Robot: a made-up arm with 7 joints.
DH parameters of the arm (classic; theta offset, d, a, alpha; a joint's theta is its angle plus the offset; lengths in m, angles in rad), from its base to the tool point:
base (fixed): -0.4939 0 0.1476 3.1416
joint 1: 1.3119 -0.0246 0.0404 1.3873
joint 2: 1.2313 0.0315 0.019 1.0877
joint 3: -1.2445 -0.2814 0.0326 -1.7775
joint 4: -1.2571 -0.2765 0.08 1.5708
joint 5: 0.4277 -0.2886 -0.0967 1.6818
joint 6: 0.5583 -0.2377 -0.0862 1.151
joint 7: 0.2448 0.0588 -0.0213 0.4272
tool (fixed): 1.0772 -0.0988 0 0
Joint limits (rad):
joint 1: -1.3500..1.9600
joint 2: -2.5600..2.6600
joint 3: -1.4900..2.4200
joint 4: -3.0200..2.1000
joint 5: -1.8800..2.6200
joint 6: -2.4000..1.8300
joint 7: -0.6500..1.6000
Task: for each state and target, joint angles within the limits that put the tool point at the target. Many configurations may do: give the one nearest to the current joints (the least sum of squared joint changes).
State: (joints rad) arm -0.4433 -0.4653 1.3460 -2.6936 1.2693 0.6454 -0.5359
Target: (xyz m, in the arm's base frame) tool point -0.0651 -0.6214 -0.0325
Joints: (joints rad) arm -0.7688 -0.2259 2.2116 -2.9569 1.7672 0.4424 -0.4278
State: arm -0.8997 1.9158 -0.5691 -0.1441 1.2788 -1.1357 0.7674
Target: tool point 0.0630 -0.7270 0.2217
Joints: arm -0.5438 2.0404 -0.3399 -0.0371 1.3068 -0.7798 0.8840
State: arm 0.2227 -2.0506 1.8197 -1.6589 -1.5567 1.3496 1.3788
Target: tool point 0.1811 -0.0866 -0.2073
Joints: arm 0.4459 -2.5600 1.3621 -2.1313 -1.1216 1.0747 1.5250
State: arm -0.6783 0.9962 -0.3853 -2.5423 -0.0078 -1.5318 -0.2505
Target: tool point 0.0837 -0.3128 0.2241
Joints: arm -0.5382 0.9668 -0.3601 -1.9840 0.5896 -1.2678 -0.1023
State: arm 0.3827 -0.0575 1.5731 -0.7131 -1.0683 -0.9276 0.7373
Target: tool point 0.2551 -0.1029 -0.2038
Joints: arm 0.5641 -0.0962 1.8232 -0.6600 -1.2959 -0.5997 0.8460
